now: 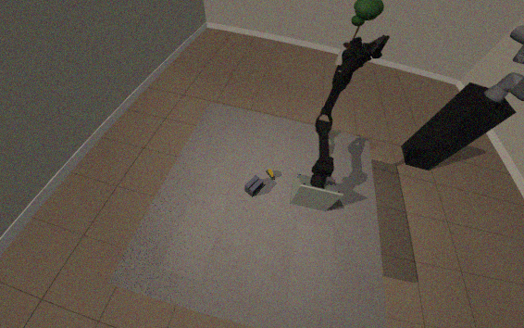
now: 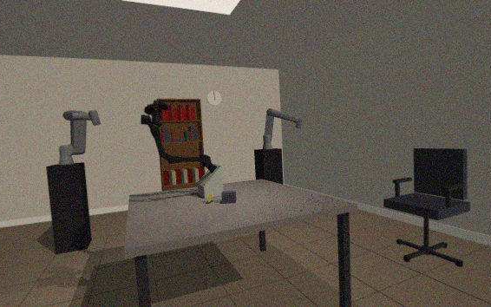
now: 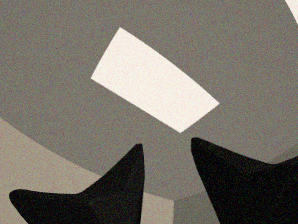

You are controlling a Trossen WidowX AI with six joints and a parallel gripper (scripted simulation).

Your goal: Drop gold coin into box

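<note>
My gripper tip is now 310 mm short of the gold coin, 280 mm to the right of it and 740 mm above it.
</note>
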